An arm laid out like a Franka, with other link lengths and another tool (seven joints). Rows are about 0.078 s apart.
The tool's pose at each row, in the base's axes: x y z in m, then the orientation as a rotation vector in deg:
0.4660 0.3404 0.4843 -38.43 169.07 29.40
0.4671 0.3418 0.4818 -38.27 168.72 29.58
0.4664 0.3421 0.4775 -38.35 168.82 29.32
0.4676 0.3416 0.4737 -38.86 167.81 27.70
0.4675 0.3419 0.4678 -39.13 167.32 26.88
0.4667 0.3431 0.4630 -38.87 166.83 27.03
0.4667 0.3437 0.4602 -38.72 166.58 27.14
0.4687 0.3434 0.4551 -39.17 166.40 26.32
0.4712 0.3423 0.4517 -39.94 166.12 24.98
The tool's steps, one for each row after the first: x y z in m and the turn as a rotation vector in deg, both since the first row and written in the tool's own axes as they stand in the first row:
-0.0012 0.0000 0.0028 -0.07 -0.37 0.00
-0.0001 -0.0008 0.0070 0.08 -0.26 -0.03
-0.0004 -0.0029 0.0104 1.22 -1.05 -0.72
0.0004 -0.0044 0.0160 1.80 -1.42 -1.07
0.0013 -0.0045 0.0210 1.77 -1.95 -1.06
0.0015 -0.0049 0.0238 1.73 -2.23 -1.04
0.0005 -0.0075 0.0285 2.26 -2.25 -1.40
-0.0008 -0.0106 0.0313 3.13 -2.26 -2.01

